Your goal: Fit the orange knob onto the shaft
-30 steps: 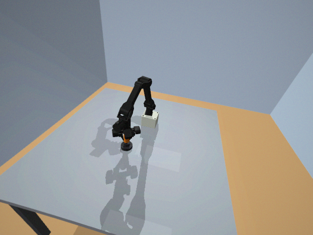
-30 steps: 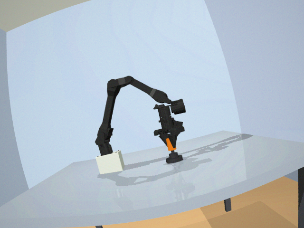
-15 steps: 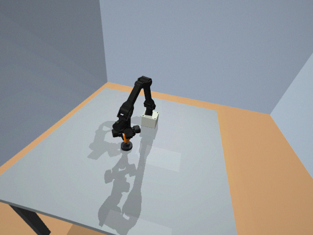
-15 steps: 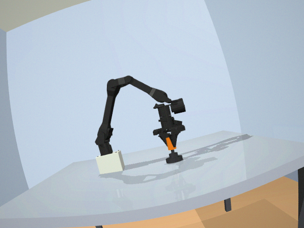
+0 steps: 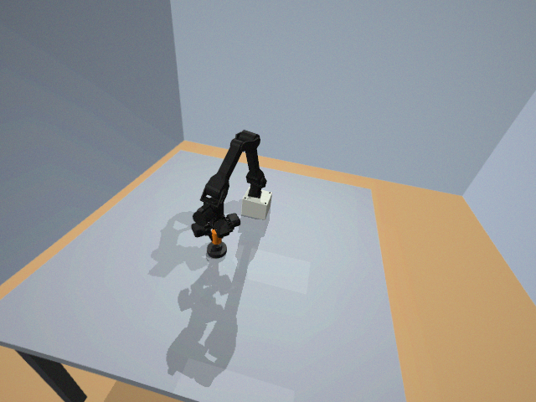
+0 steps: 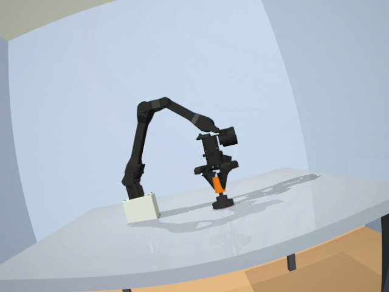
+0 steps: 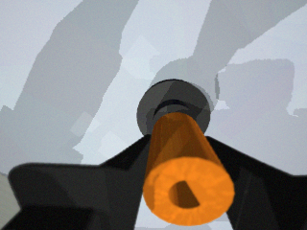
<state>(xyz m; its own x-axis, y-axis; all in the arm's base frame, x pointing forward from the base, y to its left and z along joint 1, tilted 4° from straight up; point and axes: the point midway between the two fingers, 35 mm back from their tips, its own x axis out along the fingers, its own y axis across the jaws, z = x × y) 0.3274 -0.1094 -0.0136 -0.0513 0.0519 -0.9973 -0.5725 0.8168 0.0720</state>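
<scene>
Right now the orange knob is 2 cm above my gripper tip. Also, from my gripper tip: dark round pedestal (4 cm below).
</scene>
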